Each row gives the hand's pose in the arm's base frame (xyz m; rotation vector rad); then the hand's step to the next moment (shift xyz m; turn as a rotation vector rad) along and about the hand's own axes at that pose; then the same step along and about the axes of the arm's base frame.
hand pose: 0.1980 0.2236 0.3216 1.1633 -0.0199 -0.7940
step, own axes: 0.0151 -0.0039 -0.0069 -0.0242 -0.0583 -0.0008
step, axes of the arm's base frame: 0.0117 -0.0036 -0.0118 -0.0493 0.0049 -0.0391
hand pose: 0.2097 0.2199 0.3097 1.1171 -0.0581 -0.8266
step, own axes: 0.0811 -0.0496 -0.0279 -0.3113 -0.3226 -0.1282
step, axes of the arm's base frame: 0.0419 -0.0371 -0.0817 -0.3448 0.2311 -0.2124
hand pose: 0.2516 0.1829 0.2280 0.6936 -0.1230 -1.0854
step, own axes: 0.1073 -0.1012 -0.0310 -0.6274 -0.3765 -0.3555
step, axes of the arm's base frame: -0.0132 -0.1047 -0.1076 -0.4437 0.5868 -0.3473
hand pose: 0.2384 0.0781 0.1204 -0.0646 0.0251 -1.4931
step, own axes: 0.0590 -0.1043 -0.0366 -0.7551 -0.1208 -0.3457
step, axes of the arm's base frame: -0.1013 -0.0678 -0.0291 -0.1985 0.7339 -0.3554
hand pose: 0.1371 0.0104 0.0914 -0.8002 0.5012 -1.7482
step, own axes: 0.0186 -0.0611 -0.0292 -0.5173 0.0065 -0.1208
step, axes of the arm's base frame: -0.0650 0.0000 0.0266 0.0076 0.4812 -0.2250
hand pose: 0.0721 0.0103 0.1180 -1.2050 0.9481 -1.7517
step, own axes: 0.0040 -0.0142 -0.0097 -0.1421 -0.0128 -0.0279
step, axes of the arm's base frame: -0.0129 0.0035 0.0115 0.0043 0.1374 -0.0474
